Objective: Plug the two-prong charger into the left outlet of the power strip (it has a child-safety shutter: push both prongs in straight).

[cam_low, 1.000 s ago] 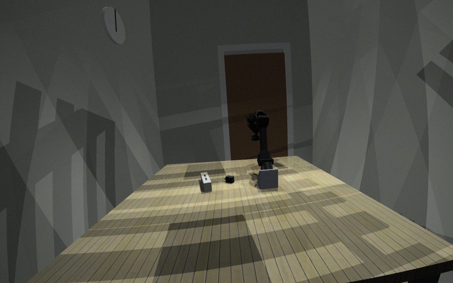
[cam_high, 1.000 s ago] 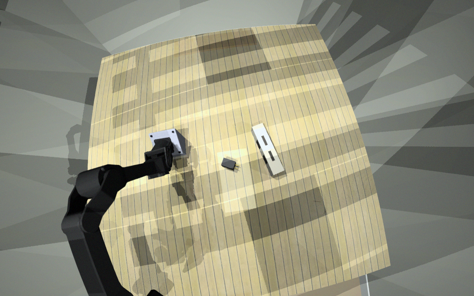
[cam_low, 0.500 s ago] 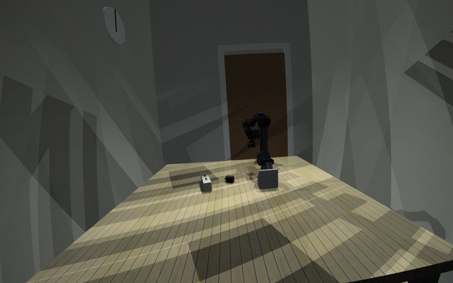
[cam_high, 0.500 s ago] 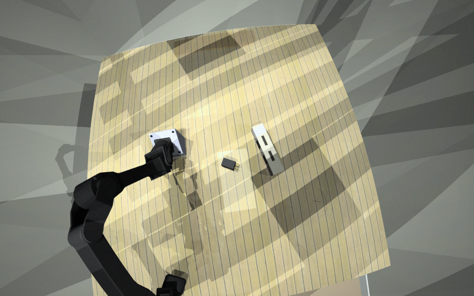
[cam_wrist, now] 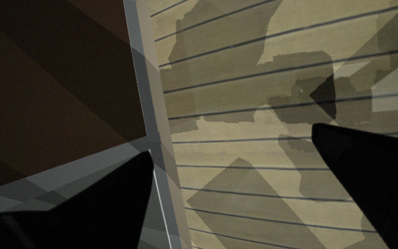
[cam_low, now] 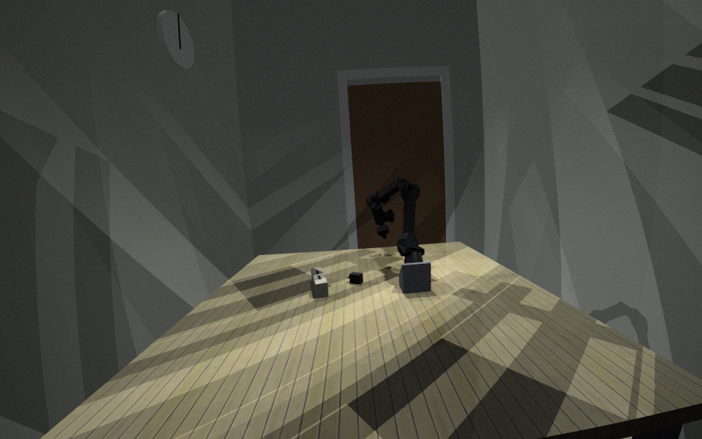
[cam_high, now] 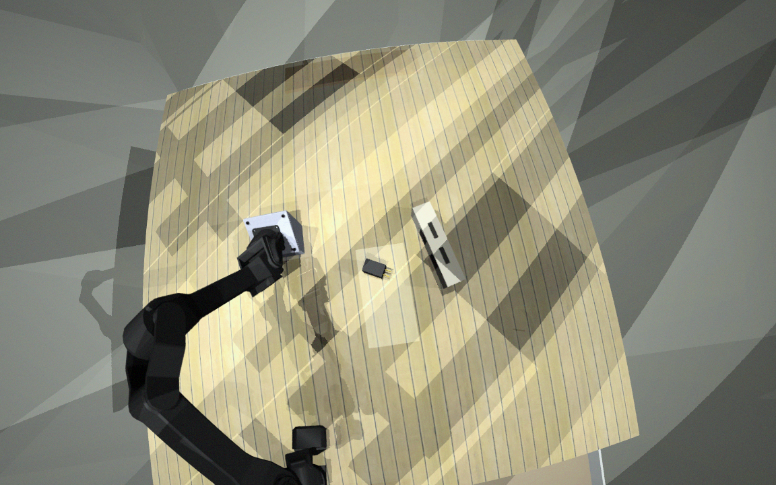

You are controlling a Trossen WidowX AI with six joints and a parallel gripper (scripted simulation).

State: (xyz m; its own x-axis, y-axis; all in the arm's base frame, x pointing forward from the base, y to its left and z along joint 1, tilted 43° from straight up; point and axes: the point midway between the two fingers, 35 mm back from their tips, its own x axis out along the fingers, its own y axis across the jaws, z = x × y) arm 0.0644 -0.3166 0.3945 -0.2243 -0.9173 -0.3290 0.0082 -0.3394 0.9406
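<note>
The two-prong charger is 190 mm ahead of my gripper tip, 420 mm to the left of it and 100 mm below it.
</note>
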